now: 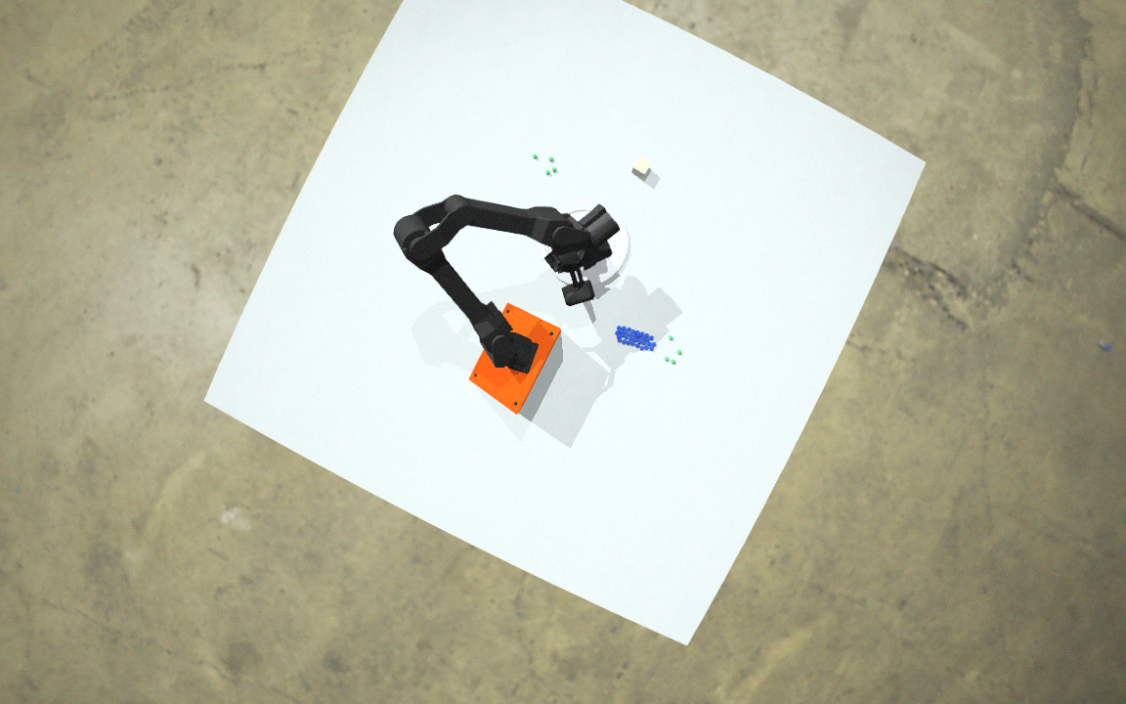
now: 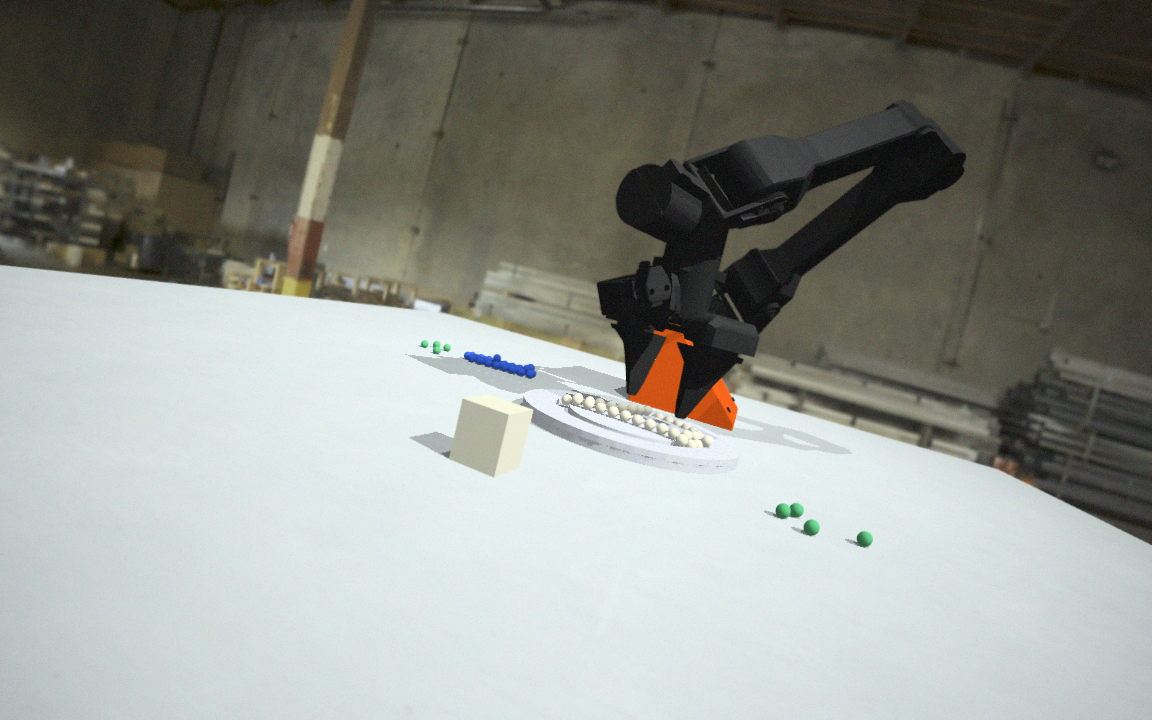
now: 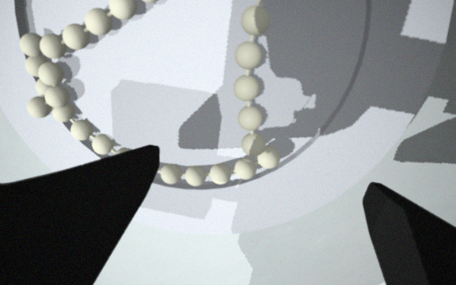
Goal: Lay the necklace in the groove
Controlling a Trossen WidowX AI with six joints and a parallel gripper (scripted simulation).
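My gripper tip is 60 mm short of the round bead board, 10 mm to the left of it and 10 mm above it. Round my gripper tip: cream cube: 270 mm ahead, 80 mm to the right.
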